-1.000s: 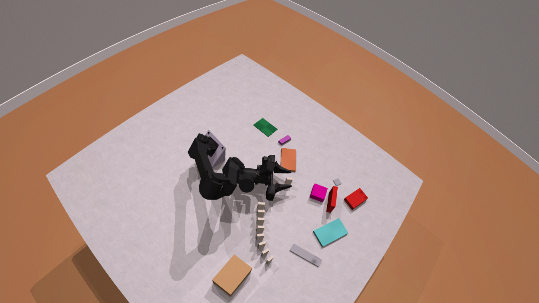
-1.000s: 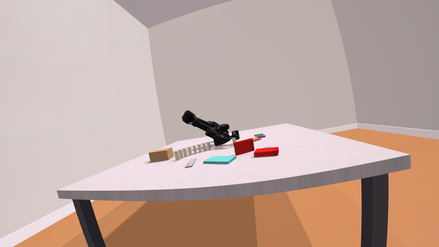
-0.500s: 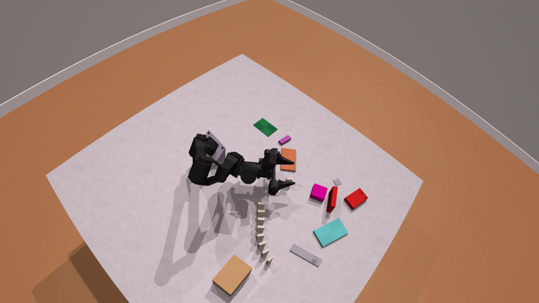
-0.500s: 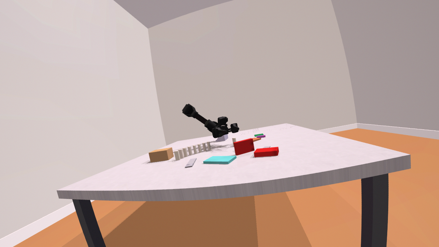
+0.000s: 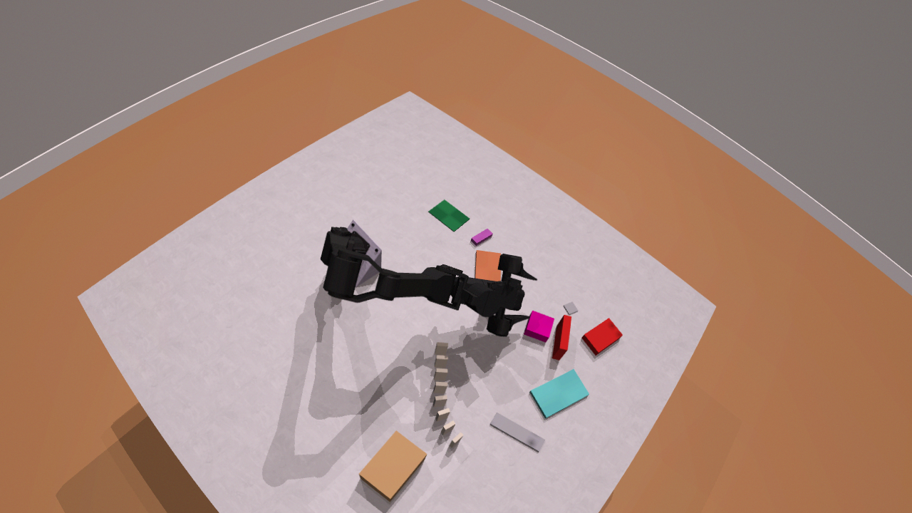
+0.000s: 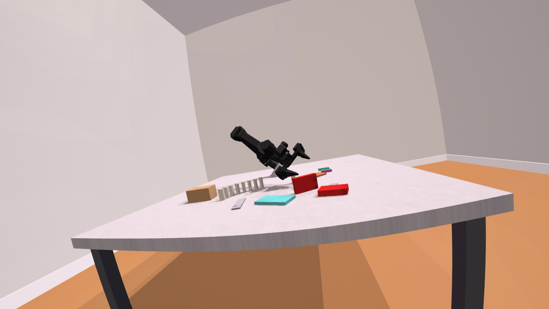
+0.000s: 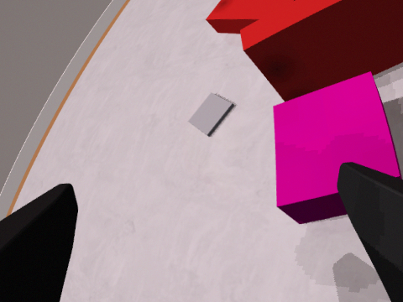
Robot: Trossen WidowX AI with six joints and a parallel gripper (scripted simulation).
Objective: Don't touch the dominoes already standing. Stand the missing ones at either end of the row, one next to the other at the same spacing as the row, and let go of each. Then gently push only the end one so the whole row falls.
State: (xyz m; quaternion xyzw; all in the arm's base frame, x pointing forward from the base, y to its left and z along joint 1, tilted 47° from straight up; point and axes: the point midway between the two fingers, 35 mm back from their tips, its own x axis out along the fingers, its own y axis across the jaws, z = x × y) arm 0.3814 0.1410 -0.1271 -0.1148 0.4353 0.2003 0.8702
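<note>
The magenta cube is 7 cm below my gripper tip and 5 cm ahead of it. The rest, counted from my gripper tip: orange slab (15 cm behind, 8 cm below, 3 cm to the left); cyan slab (20 cm ahead, 10 cm to the right, 8 cm below); small grey cube (11 cm to the left, 8 cm below, 8 cm ahead).
</note>
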